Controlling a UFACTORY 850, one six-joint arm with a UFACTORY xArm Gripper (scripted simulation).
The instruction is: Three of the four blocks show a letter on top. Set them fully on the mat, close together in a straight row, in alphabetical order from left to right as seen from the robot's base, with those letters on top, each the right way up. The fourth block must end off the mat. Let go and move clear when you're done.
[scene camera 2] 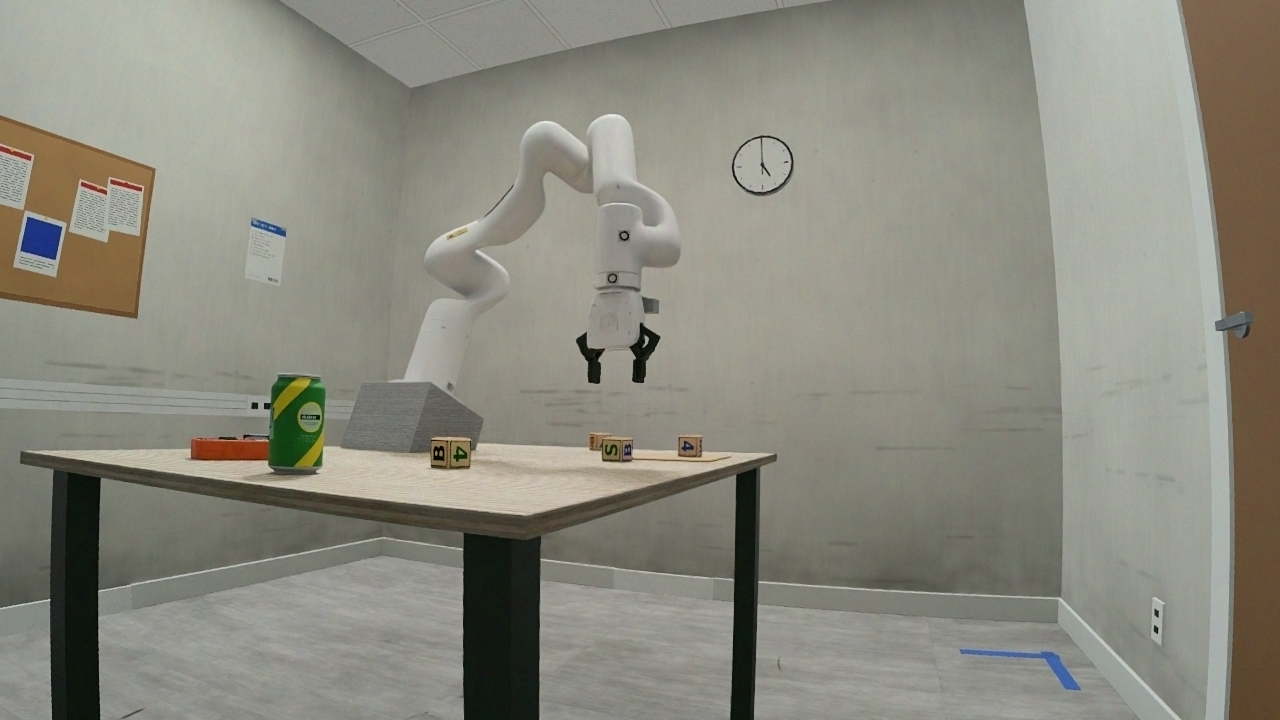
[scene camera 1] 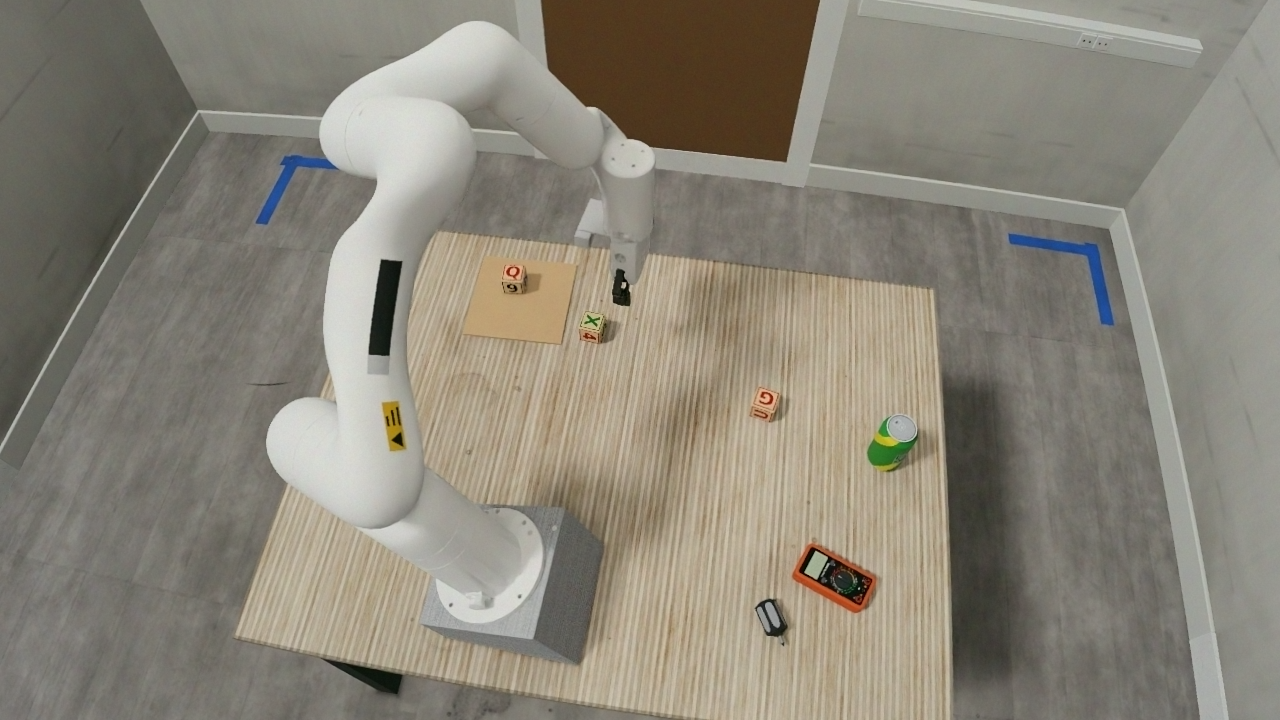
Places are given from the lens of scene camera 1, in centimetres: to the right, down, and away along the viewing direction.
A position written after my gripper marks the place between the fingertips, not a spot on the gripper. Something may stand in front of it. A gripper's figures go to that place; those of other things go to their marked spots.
my gripper [scene camera 1: 628, 284]: -2, -14, 148
can [scene camera 1: 896, 436]: 44, 13, 134
small black object [scene camera 1: 768, 611]: 21, 41, 127
